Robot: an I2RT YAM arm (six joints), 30 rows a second.
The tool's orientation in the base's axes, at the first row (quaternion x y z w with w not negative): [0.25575 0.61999 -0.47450 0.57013]
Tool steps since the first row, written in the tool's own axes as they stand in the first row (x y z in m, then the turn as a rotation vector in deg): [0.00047 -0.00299 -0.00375 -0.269 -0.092 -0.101]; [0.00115 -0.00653 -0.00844 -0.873 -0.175 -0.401]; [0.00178 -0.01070 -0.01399 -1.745 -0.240 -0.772]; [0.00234 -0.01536 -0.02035 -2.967 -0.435 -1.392]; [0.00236 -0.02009 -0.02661 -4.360 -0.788 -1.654]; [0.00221 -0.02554 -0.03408 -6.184 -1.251 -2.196]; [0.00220 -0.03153 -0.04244 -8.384 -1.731 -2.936]
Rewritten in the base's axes. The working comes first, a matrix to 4 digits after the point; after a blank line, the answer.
The tool's axes in the first row as the columns of a matrix, in the base's axes (used below as rounded here):
[-0.2191 0.8582 0.4642]
[-0.2239 0.4189 -0.8800]
[-0.9497 -0.2968 0.1004]

[-0.00441 0.00194 0.00006 -0.067 0.111 0.273]; [-0.00977 0.00443 0.00000 -0.145 0.475 0.841]; [-0.01607 0.00743 0.00008 -0.182 0.970 1.651]; [-0.02314 0.01095 0.00029 -0.369 1.707 2.807]; [-0.03011 0.01447 0.00105 -0.489 2.102 4.209]; [-0.03822 0.01880 0.00206 -0.738 2.793 6.024]; [-0.04724 0.02365 0.00301 -1.012 3.736 8.181]
